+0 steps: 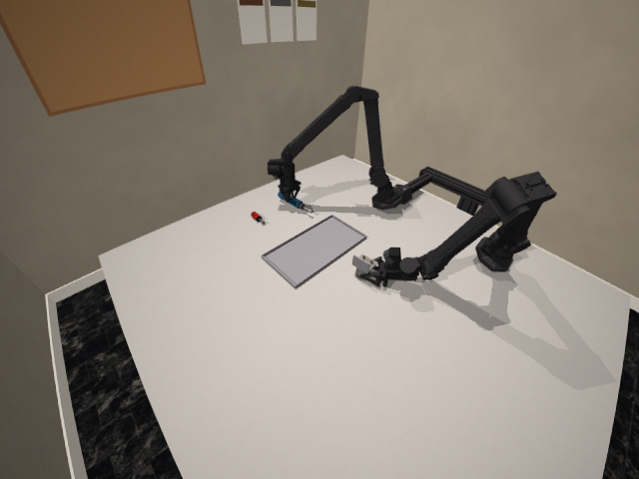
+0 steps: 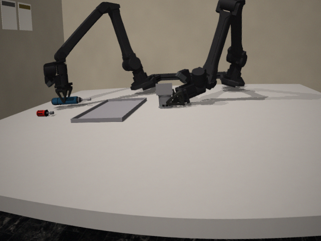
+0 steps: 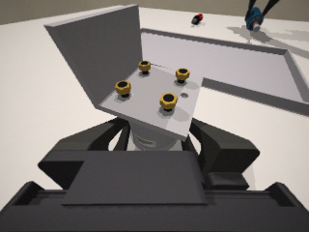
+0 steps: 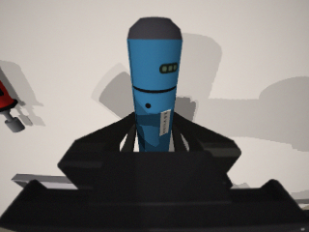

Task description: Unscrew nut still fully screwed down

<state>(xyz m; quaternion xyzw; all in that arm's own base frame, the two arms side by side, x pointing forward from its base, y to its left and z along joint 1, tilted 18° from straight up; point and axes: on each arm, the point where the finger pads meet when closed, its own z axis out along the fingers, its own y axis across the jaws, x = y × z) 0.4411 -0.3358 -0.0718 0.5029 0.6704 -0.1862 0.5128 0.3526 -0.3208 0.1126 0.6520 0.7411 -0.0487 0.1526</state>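
The joint module is 10 mm above my left hand. From my left hand the other things lie so: short red-handled tool (570 mm to the right, 90 mm ahead, 10 mm below); l-shaped bracket (50 mm above); grey tray (240 mm to the right, 30 mm ahead, 20 mm below).
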